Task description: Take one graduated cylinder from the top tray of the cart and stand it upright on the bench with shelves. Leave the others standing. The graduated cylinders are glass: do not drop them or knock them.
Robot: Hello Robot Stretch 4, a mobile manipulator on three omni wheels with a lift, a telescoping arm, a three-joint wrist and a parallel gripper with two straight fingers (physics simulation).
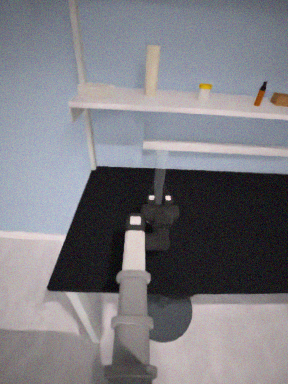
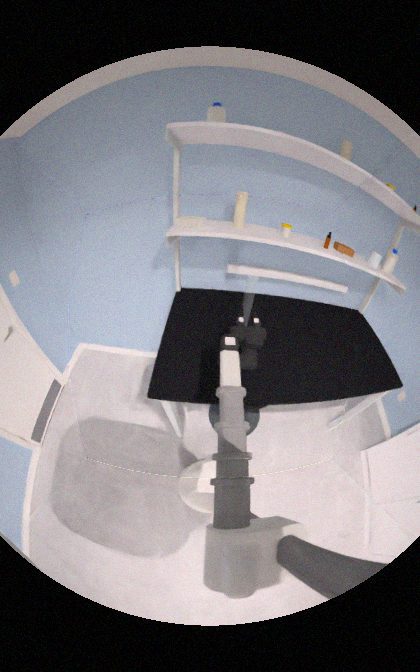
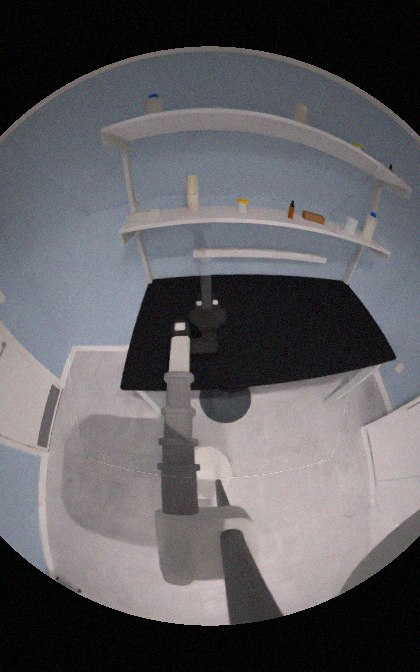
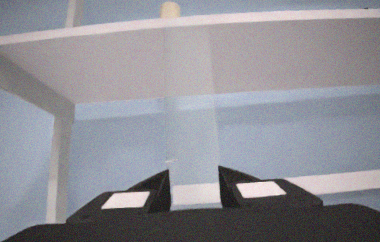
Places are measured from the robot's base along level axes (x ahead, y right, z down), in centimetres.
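Where they show: gripper, between the fingertips: (image 1: 158, 185) (image 4: 194, 184).
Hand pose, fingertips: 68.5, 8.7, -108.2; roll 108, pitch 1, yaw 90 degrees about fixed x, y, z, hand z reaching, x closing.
Observation:
Each offset is from my fingertips to the top centre of the thing, as dx, dy, dz. "spot": to the spot under its first point. Level surfaces: height alone.
A clear graduated cylinder @[+1.0, +0.0, -14.0] (image 1: 159, 180) (image 2: 248, 305) (image 3: 206, 290) (image 4: 192, 125) rises between the fingers of my gripper (image 1: 160, 197) (image 2: 248, 320) (image 3: 207, 303) (image 4: 194, 184), which is shut on it. It looks roughly upright. Its lower end is hidden by the gripper, so I cannot tell whether it touches the bench. The gripper is over the left half of the black bench top @[dz +19.6] (image 1: 225, 235) (image 2: 320, 340) (image 3: 300, 330), below and in front of the lower shelf (image 1: 175, 102) (image 4: 280, 55). The cart does not show.
The lower shelf bears a tall cream cylinder @[+31.6, -4.0, -44.0] (image 1: 152, 70) (image 3: 192, 192), a yellow-lidded jar @[+27.3, +18.3, -32.2] (image 1: 205, 92) and an amber bottle @[+24.5, +41.3, -35.4] (image 1: 260, 95). A white rail (image 1: 215, 147) (image 2: 285, 278) runs along the wall behind the gripper. A shelf post @[spot: +39.0, -35.2, +0.0] (image 1: 90, 140) (image 4: 60, 170) stands at the left.

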